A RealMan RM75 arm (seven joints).
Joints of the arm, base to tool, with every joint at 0 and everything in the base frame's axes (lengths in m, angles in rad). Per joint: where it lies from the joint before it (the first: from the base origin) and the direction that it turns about. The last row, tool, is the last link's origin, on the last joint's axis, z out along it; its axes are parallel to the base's.
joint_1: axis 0 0 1 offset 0.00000 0.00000 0.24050
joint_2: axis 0 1 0 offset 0.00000 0.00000 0.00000
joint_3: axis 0 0 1 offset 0.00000 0.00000 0.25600
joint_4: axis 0 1 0 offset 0.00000 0.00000 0.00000
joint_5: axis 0 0 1 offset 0.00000 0.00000 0.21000
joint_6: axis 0 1 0 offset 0.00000 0.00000 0.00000
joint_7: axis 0 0 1 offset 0.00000 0.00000 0.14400
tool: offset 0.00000 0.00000 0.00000
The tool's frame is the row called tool.
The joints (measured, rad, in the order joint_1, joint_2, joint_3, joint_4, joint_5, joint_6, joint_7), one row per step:
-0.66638, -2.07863, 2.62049, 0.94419, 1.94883, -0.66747, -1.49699
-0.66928, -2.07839, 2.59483, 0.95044, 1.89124, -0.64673, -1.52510
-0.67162, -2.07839, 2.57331, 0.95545, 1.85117, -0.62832, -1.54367
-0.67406, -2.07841, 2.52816, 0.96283, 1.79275, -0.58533, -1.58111
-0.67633, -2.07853, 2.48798, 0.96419, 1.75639, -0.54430, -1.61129
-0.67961, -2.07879, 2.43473, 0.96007, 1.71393, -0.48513, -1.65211
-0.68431, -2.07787, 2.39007, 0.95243, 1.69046, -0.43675, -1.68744
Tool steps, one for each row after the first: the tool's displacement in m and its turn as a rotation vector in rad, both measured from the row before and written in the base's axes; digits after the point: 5 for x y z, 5 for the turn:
-0.00129, 0.00753, 0.00334, -0.02085, -0.05163, 0.07533
-0.00065, 0.00549, 0.00241, -0.01550, -0.03710, 0.05286
-0.00156, 0.00960, 0.00406, -0.03205, -0.06416, 0.08979
-0.00186, 0.00776, 0.00303, -0.02651, -0.04542, 0.06571
-0.00379, 0.00971, 0.00334, -0.03792, -0.05597, 0.08378
-0.00316, 0.00812, 0.00330, -0.02746, -0.04146, 0.05979

